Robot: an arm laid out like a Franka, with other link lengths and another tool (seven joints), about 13 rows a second.
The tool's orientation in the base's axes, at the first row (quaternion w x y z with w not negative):
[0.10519 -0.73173 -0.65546 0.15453]
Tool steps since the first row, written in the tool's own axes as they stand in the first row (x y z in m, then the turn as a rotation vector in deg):
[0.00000 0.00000 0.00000 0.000 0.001 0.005]
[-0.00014 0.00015 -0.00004 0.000 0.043 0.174]
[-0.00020 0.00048 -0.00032 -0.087 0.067 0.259]
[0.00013 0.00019 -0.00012 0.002 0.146 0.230]
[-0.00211 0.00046 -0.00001 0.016 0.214 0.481]
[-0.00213 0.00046 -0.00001 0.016 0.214 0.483]
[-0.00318 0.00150 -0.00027 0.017 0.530 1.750]
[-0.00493 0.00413 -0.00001 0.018 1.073 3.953]
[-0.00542 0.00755 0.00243 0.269 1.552 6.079]
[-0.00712 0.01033 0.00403 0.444 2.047 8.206]
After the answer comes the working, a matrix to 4 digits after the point.
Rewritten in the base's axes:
[0.00000 0.00000 0.00000 -0.001 0.000 -0.005]
[0.00014 -0.00015 0.00000 -0.023 -0.014 -0.177]
[0.00054 -0.00024 0.00014 -0.040 -0.107 -0.257]
[0.00023 0.00011 0.00003 0.052 -0.027 -0.266]
[0.00023 -0.00215 0.00003 0.025 -0.033 -0.525]
[0.00023 -0.00217 0.00003 0.024 -0.033 -0.527]
[0.00119 -0.00332 0.00000 -0.144 -0.131 -1.818]
[0.00337 -0.00538 -0.00103 -0.443 -0.302 -4.061]
[0.00561 -0.00639 -0.00447 -0.750 -0.213 -6.231]
[0.00744 -0.00848 -0.00680 -1.049 -0.202 -8.401]

The tool's axes in the first row as the columns of a matrix, in the base's axes (rounded; the answer above uses it unrounded):
[0.0930 0.9267 -0.3640]
[0.9917 -0.1186 -0.0486]
[-0.0883 -0.3565 -0.9301]

